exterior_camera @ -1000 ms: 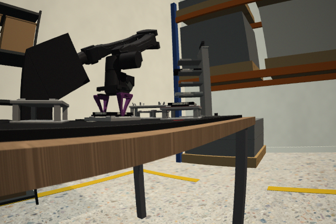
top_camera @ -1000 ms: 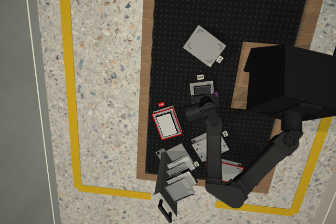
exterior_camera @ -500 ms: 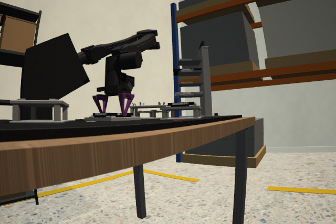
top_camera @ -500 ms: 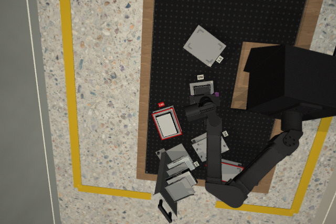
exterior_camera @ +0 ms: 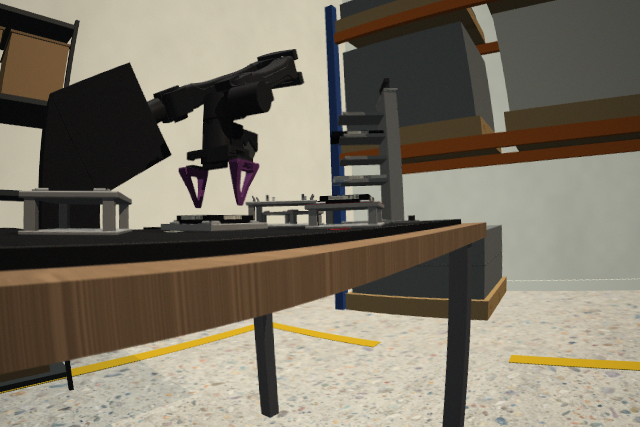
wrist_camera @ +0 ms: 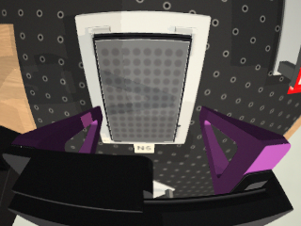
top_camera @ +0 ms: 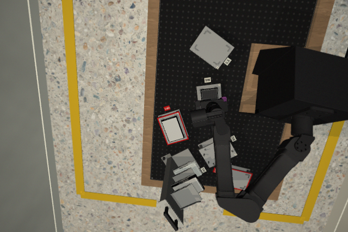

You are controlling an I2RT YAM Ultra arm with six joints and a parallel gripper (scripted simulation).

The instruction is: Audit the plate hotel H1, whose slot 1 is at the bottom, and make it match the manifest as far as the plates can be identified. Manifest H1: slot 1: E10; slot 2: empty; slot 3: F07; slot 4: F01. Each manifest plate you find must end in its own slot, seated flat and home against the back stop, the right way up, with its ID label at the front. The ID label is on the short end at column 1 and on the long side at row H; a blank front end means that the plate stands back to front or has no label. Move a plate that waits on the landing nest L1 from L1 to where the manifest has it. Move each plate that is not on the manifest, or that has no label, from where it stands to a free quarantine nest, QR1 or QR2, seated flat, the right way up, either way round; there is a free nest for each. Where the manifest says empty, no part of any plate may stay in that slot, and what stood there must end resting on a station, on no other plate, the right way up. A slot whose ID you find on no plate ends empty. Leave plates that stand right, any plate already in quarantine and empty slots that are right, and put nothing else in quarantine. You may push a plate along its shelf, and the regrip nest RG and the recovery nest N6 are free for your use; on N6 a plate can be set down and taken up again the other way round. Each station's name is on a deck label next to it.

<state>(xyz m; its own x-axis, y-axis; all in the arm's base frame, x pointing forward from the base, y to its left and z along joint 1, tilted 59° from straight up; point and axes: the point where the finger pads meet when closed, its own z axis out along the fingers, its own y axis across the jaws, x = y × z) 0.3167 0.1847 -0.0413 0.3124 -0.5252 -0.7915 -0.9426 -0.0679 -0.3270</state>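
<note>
The recovery nest N6 lies 1 cm behind my hand and 4 cm below it. Also, from my hand: landing nest L1: 4 cm ahead, 25 cm to the right; then regrip nest RG: 10 cm behind, 26 cm to the left, 1 cm above; then quarantine nest QR1: 15 cm ahead, 18 cm to the left, 1 cm below.
</note>
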